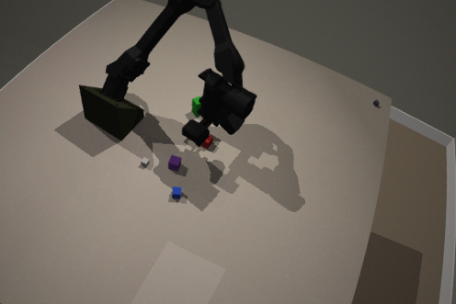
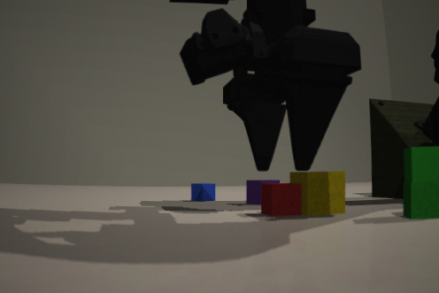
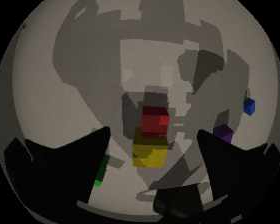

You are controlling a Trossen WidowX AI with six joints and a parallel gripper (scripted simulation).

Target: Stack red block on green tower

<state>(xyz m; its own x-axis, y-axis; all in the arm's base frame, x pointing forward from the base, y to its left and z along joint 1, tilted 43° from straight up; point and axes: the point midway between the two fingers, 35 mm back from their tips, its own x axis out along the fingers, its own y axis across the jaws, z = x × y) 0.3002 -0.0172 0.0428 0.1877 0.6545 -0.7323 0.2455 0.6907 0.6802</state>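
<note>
My gripper tip is 20 mm above the red block. From my gripper tip the other things lie so: small white block: 140 mm to the right, 130 mm behind, 30 mm below; then yellow block: 30 mm behind, 20 mm below, 10 mm to the left; then purple block: 110 mm to the right, 60 mm behind, 20 mm below.
</note>
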